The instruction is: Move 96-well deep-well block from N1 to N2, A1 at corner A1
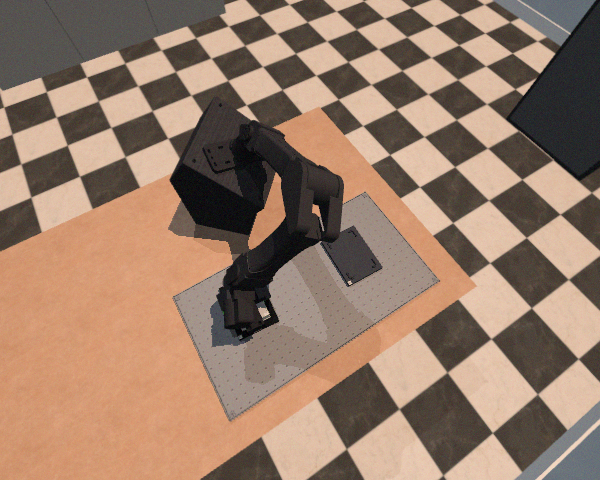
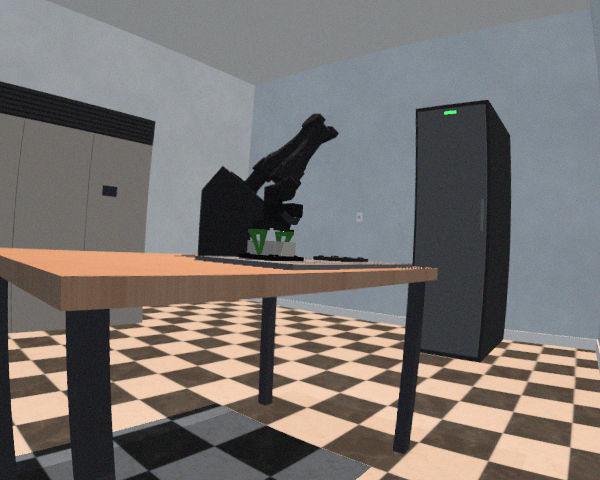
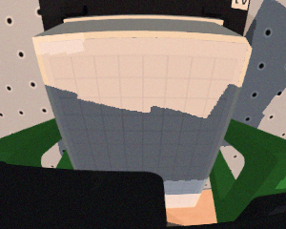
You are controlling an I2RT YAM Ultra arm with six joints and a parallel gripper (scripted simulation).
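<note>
My gripper is now 1 cm below the deep-well block. The rest, counted from my hand: plate nest N1: 1 cm ahead, 34 cm to the left, 2 cm below; plate nest N2: 2 cm below.
</note>
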